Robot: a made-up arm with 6 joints.
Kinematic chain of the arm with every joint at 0, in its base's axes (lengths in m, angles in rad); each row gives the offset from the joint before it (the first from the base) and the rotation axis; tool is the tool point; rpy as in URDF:
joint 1: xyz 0 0 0.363 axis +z
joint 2: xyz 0 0 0 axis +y
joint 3: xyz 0.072 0 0.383 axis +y
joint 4: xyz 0.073 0 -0.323 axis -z
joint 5: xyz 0 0 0 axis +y
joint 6: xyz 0.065 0 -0.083 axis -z
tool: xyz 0 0 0 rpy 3.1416 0 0
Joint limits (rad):
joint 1: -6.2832..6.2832
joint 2: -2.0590..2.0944
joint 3: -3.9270..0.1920
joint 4: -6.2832..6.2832
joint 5: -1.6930..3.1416
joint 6: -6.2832..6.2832
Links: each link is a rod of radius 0.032 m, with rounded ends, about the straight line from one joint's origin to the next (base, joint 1, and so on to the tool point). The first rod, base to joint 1, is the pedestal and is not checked.
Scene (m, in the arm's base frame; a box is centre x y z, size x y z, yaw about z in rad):
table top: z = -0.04
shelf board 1: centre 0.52 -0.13 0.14 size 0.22 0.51 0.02 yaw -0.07
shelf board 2: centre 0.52 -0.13 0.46 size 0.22 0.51 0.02 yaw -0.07
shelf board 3: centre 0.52 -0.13 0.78 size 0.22 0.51 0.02 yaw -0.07
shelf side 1: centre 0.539 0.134 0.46 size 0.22 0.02 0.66 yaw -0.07
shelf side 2: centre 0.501 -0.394 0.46 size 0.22 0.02 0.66 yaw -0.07
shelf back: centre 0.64 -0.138 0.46 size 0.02 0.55 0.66 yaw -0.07
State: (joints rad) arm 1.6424 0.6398 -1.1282 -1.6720 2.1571 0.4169
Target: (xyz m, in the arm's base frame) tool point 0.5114 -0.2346 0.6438
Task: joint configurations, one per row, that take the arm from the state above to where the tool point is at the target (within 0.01 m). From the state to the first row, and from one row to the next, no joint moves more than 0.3 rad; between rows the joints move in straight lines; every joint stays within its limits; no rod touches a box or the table.
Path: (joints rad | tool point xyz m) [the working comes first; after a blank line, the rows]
Joints at the target: -0.2458 0.3831 -1.5479 -1.7517 2.1302 0.4169
Straight joint move there: touches shelf side 1.

1: 1.3625 0.4245 -1.1070 -1.7861 2.4032 0.3645 | 0.2006 0.4583 0.5054
2: 1.0825 0.2091 -1.0857 -1.9003 2.6494 0.3121 | 0.2834 0.3389 0.6233
3: 0.8026 -0.0062 -1.0645 -2.0144 2.8955 0.2597 | 0.2962 0.1983 0.7180
4: 0.5226 -0.2216 -1.0432 -2.1286 3.1416 0.2073 | 0.2418 0.0756 0.7826
5: 0.2281 -0.1747 -1.0092 -1.9198 2.8732 0.2771 | 0.2944 -0.0133 0.7489
6: -0.0665 -0.1279 -0.9751 -1.7109 2.6047 0.3470 | 0.3088 -0.1181 0.7010
7: -0.3610 -0.0810 -0.9411 -1.5021 2.3363 0.4169 | 0.2826 -0.2185 0.6438
8: -0.3226 0.0737 -1.1434 -1.5853 2.2676 0.4169 | 0.3612 -0.2318 0.6515
9: -0.2842 0.2284 -1.3456 -1.6685 2.1989 0.4169 | 0.4382 -0.2372 0.6514
10: -0.2458 0.3831 -1.5479 -1.7517 2.1302 0.4169 | 0.5114 -0.2346 0.6438

